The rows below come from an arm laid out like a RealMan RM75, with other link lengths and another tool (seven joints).
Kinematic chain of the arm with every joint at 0, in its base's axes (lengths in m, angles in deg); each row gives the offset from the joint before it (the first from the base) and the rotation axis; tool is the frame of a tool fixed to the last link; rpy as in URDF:
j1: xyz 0 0 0.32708 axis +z
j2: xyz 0 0 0 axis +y
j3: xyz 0 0 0.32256 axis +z
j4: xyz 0 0 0 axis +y
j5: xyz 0 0 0.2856 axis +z
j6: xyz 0 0 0 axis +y
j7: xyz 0 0 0.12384 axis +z
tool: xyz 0.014 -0.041 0.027 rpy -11.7 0 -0.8
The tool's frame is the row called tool.
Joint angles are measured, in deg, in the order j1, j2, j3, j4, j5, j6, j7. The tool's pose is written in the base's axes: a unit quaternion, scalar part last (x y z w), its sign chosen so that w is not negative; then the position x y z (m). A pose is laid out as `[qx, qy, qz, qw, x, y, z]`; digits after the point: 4 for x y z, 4 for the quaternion.
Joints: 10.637 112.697 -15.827 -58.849 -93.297 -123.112 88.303
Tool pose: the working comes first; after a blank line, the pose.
Where each joint sits with the arm in this pose, in the base's axes (m; each line is computed from the numbers above, not from the rounded line before):
j1: 0.0000 0.0000 0.3271
j2: 0.0000 0.0000 0.3271
j3: 0.2925 0.0549 0.2026
j4: 0.2925 0.0549 0.2026
j5: 0.5033 0.1624 0.3626
j6: 0.5033 0.1624 0.3626
j7: 0.4279 0.2326 0.2939
the tool: 0.4396 0.2808 0.2818

[-0.8917, 0.1036, 0.4060, 0.1710, 0.4396, 0.2808, 0.2818]
